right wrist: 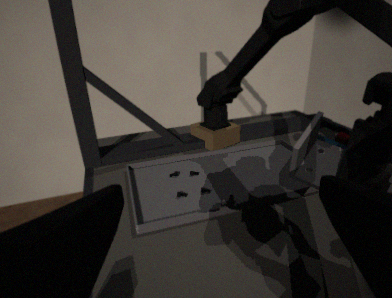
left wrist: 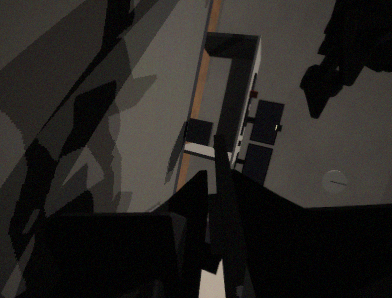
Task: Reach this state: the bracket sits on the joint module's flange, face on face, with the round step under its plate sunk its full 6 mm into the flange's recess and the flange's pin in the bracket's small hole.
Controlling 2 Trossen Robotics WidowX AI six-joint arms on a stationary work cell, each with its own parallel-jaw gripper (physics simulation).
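Seen in the pictures: left gripper, fingertip midpoint: (left wrist: pixel 217 177); right gripper, fingertip midpoint: (right wrist: pixel 220 190) (left wrist: pixel 327 104); left arm's base at its link origin: (right wrist: pixel 215 125).
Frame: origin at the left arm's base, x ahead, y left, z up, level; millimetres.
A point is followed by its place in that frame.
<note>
The bracket (left wrist: pixel 225 200) @[z 93, x 429, y -142 mm] (right wrist: pixel 306 145) @[z 122, x 377, y -188 mm] is a grey angled part with two plates. In the right wrist view one plate rises upright above a plate with small holes. My left gripper (left wrist: pixel 217 177) @[z 83, x 416, y -176 mm] is shut on the bracket; in the left wrist view a thin dark plate stands edge-on between its fingers. In the right wrist view that gripper is a dark shape at the right edge, its fingertips lost in the dark. My right gripper (right wrist: pixel 220 190) @[z 177, x 440, y -377 mm] is open and empty, apart from the bracket. The joint module, its flange, the recess and the pin cannot be made out in either view.
A grey tray (right wrist: pixel 170 223) @[z -42, x 224, y -288 mm] holds several small dark pegs (right wrist: pixel 194 173) @[z -41, x 121, y -163 mm]. Behind it a tan block (right wrist: pixel 222 136) @[z -15, x 50, y -17 mm] stands under a dark arm (right wrist: pixel 245 57) @[z 191, x 121, y -19 mm]. An open box (left wrist: pixel 255 62) stands beside dark panels (left wrist: pixel 267 122). A pale disc (left wrist: pixel 335 181) lies to the right. Strong shadows cross both views.
</note>
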